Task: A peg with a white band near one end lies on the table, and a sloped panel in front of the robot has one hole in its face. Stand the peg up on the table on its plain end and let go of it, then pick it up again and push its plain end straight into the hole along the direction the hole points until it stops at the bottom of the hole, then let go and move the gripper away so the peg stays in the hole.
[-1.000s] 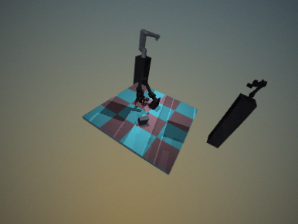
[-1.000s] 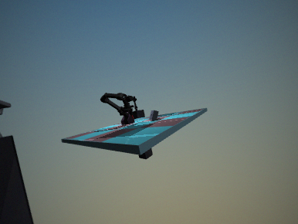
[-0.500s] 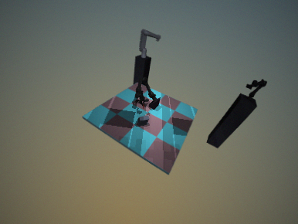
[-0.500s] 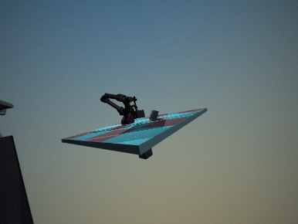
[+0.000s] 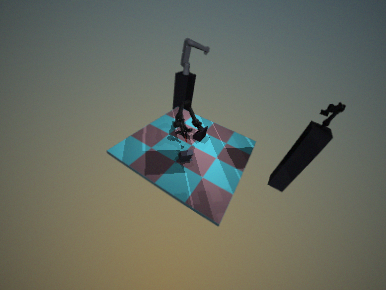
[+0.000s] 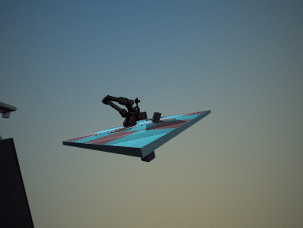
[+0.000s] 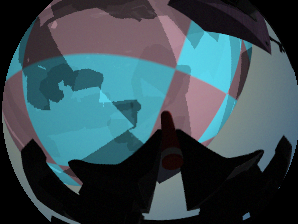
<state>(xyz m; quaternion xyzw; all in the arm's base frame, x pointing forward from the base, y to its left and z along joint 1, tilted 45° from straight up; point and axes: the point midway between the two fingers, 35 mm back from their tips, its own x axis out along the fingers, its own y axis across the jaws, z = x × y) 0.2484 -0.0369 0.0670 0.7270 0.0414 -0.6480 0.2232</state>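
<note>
The sloped panel is 160 mm ahead of my gripper tip, 120 mm to the left of it and 50 mm below it. Round my gripper tip: red peg 10 mm to the right, 10 mm above.
</note>
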